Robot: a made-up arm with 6 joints. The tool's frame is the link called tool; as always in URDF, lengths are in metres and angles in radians. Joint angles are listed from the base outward. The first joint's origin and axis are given. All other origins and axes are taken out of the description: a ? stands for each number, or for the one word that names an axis. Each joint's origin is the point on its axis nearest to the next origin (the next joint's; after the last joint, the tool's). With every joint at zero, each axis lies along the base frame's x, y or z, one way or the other. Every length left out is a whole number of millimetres.
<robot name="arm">
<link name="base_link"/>
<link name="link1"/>
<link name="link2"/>
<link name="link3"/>
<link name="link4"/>
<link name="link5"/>
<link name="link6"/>
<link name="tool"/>
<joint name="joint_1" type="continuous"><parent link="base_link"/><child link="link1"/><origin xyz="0 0 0.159" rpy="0 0 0"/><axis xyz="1 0 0"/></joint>
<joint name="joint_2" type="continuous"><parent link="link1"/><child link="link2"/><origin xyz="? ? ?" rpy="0 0 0"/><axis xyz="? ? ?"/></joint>
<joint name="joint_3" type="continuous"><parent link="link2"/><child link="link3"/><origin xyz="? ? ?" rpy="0 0 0"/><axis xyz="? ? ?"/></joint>
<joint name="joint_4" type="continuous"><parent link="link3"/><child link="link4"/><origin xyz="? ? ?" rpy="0 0 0"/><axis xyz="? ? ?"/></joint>
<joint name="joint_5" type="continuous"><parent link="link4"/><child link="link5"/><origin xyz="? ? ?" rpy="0 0 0"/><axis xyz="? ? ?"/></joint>
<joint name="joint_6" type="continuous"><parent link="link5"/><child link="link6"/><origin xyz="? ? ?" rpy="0 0 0"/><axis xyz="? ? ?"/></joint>
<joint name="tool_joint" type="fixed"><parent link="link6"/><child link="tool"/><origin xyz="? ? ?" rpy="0 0 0"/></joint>
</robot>
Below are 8 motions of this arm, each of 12 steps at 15 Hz.
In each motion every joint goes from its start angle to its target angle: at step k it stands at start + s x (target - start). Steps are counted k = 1, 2, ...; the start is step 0. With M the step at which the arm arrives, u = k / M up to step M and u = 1 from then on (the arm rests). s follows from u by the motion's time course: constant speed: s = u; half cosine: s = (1 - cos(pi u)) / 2; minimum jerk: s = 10 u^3 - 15 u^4 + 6 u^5.
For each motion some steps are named. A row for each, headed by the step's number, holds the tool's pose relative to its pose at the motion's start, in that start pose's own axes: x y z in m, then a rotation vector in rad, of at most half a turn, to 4 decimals.
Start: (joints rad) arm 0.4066 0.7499 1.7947 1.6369 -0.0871 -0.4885
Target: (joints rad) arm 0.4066 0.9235 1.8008 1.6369 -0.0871 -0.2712
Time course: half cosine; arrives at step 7
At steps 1, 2, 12:
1: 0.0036 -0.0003 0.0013 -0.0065 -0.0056 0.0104
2: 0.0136 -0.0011 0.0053 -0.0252 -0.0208 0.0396
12: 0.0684 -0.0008 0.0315 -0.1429 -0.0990 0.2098

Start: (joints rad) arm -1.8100 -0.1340 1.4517 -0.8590 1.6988 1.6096
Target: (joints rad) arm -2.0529 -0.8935 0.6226 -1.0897 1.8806 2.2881
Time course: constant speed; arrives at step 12
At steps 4, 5, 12:
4: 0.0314 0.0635 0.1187 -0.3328 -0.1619 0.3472
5: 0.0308 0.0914 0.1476 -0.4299 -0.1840 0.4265
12: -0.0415 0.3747 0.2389 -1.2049 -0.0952 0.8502

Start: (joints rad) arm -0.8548 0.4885 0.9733 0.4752 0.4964 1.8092
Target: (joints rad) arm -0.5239 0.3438 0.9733 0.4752 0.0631 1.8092
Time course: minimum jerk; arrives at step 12
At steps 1, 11, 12:
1: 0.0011 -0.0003 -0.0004 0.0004 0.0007 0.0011
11: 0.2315 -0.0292 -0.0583 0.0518 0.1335 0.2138
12: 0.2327 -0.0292 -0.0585 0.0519 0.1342 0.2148

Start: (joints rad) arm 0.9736 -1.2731 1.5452 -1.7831 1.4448 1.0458
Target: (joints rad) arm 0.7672 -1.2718 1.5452 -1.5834 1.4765 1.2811
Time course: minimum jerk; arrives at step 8
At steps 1, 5, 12:
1: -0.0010 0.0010 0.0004 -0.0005 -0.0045 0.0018
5: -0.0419 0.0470 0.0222 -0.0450 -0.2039 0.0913
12: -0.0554 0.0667 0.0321 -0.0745 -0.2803 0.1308

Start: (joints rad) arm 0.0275 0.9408 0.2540 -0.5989 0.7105 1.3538
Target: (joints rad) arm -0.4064 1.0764 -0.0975 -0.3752 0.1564 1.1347
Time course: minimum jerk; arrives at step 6
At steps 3, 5, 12:
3: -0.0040 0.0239 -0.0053 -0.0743 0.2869 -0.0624
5: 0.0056 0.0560 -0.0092 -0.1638 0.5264 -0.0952
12: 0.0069 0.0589 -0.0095 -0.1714 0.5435 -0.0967

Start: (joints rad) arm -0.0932 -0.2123 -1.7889 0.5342 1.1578 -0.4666
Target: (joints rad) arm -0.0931 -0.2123 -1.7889 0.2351 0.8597 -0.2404
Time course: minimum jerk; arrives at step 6
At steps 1, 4, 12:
1: 0.0016 0.0012 0.0099 -0.0190 -0.0095 0.0080
4: 0.0162 0.0643 0.2072 -0.4392 -0.1741 0.1754
12: 0.0142 0.0934 0.2543 -0.5614 -0.2073 0.2194

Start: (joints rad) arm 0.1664 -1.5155 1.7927 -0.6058 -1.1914 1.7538
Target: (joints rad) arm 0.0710 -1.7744 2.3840 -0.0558 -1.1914 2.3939
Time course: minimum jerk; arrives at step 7
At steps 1, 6, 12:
1: 0.0074 0.0057 0.0083 -0.0072 -0.0176 0.0259
6: 0.0540 0.3858 0.3375 -0.4729 -0.6279 1.0909
12: 0.0488 0.3965 0.3426 -0.4880 -0.6398 1.1166

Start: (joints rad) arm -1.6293 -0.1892 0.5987 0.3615 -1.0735 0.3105
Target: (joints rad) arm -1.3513 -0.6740 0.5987 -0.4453 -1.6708 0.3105
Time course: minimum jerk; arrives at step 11
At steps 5, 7, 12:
5: 0.0137 0.0200 -0.0025 -0.3273 0.2159 -0.0279
7: 0.0317 0.0641 -0.0296 -0.5828 0.4018 0.0089
12: 0.0437 0.1155 -0.0673 -0.7847 0.5420 0.0783

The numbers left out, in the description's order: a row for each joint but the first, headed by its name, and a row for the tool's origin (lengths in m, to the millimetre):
joint_2: xyz 0 -0.052 -0.211, axis 0 0 1
joint_3: xyz 0.092 0.009 0, axis 0 1 0
joint_4: xyz 0.203 0 0.037, axis 1 0 0
joint_5: xyz 0 0.054 -0.337, axis 1 0 0
joint_6: xyz 0 -0.081 0.098, axis 0 0 1
tool: xyz 0.12 -0.214 0

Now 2 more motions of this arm.
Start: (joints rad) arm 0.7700 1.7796 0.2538 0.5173 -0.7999 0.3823
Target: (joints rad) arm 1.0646 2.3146 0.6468 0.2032 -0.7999 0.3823
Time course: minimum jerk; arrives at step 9
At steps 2, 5, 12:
2: 0.0076 0.0121 0.0020 -0.0381 0.0118 0.0388
5: 0.0430 0.0846 0.0059 -0.3532 0.1009 0.2831
12: 0.0550 0.1195 -0.0032 -0.6414 0.1805 0.4340

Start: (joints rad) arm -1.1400 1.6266 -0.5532 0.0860 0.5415 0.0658
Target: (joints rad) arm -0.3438 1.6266 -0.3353 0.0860 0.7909 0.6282
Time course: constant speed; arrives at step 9
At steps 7, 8, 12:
7: 0.3420 0.1581 0.1344 0.0633 -0.3650 0.7419
8: 0.3766 0.1929 0.1664 0.0599 -0.4170 0.8511
12: 0.4063 0.2299 0.2007 0.0533 -0.4688 0.9610

